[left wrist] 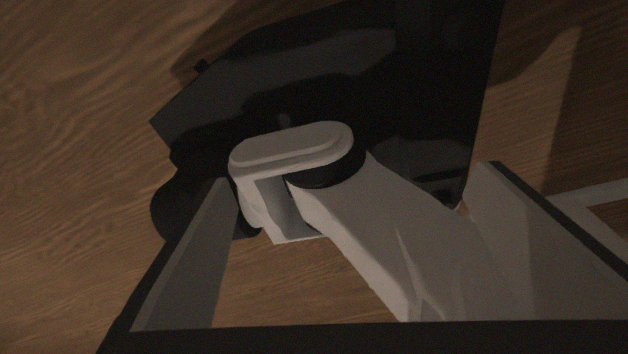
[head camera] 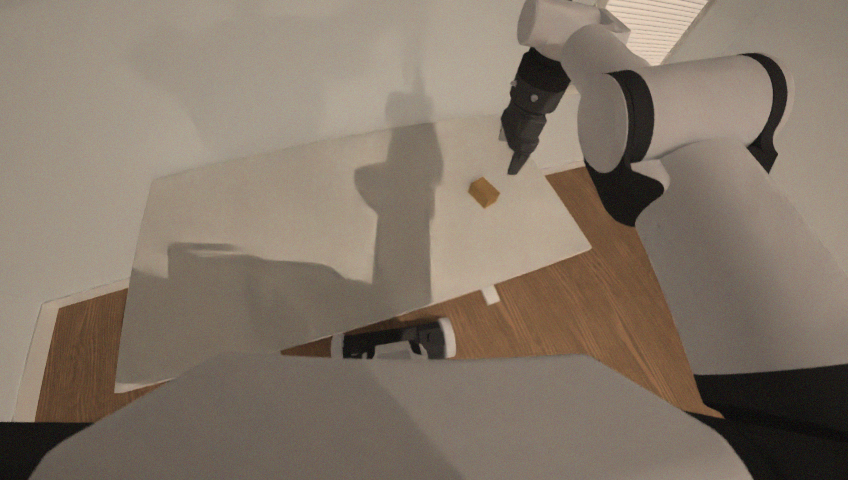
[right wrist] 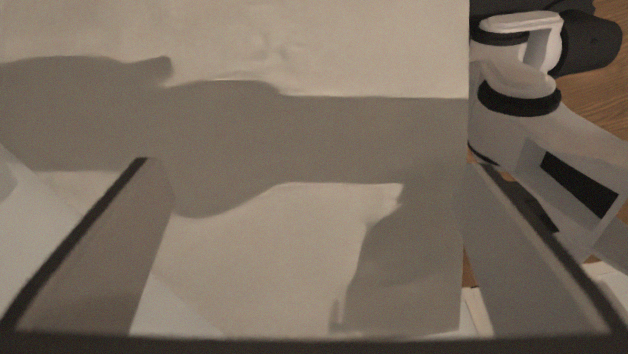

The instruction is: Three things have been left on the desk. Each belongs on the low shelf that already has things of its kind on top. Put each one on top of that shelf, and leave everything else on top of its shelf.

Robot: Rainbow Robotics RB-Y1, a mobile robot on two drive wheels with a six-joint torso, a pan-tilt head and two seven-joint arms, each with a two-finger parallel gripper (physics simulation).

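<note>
One ochre block lies on the right part of the white desk in the head view. My right gripper is open and empty, above the desk's back right part, behind and to the right of the block. The block does not show in the right wrist view. My left gripper is open with nothing held, pointing down over the wooden floor beside my base. It cannot be made out in the head view. The low shelves and the other two desk things cannot be made out.
My black base and pale lower body lie below the left fingers. Wooden floor shows around the desk. A pale wall stands behind it. A white floor-level bar shows at the left wrist view's right edge.
</note>
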